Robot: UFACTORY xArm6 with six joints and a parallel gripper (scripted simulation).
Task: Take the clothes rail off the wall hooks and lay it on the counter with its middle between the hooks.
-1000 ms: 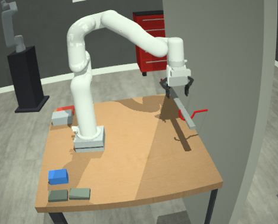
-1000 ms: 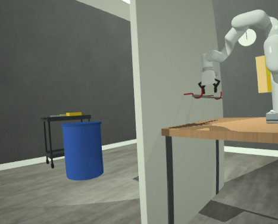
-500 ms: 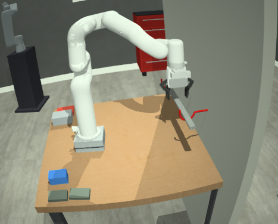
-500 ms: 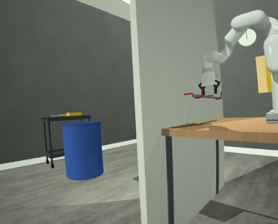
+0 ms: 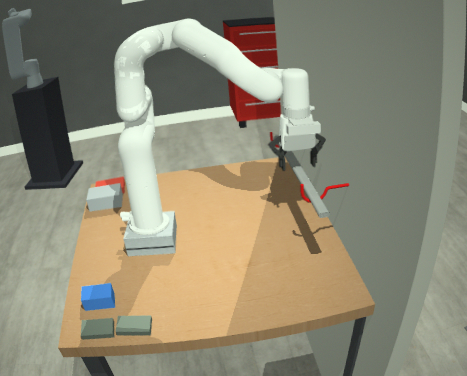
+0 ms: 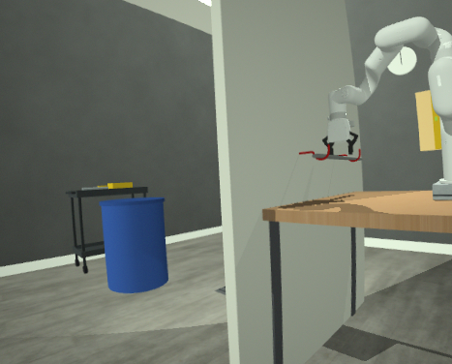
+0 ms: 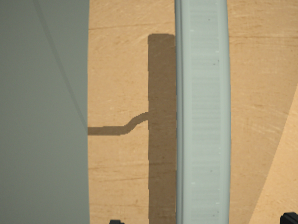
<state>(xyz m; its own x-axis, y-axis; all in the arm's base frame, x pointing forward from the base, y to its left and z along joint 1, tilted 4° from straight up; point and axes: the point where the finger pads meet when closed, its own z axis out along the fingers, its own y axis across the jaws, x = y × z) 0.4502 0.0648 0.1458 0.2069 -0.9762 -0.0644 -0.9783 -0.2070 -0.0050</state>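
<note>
Now: the clothes rail 2 cm below my hand. Also, from my hand: wall (22 cm above, 12 cm ahead, 5 cm to the left); then grey block (68 cm behind, 18 cm below, 16 cm to the left); then blue block (55 cm behind, 38 cm to the right, 18 cm below).
</note>
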